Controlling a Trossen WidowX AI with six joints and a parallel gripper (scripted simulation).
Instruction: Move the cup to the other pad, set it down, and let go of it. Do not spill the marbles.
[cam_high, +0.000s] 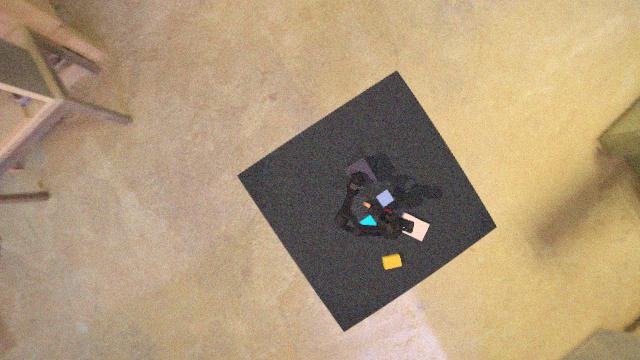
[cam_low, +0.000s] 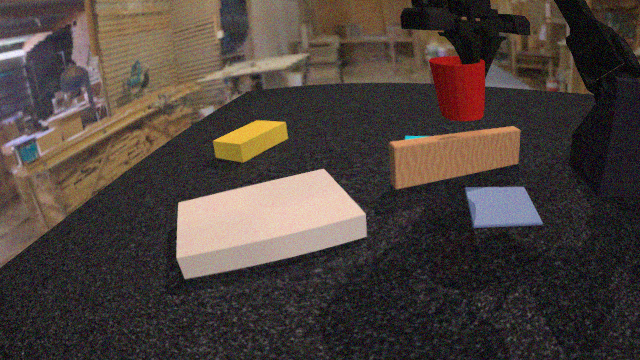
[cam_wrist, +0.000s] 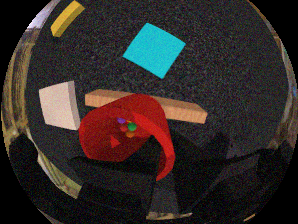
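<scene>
My gripper tip is now 120 mm above the cyan pad, 70 mm to the left of it and 70 mm short of it. Also, from my gripper tip: pale blue pad 120 mm below, 100 mm to the left, 30 mm behind; red cup 20 mm to the left, 20 mm ahead; wooden block 100 mm below, 20 mm to the left, 20 mm ahead.
</scene>
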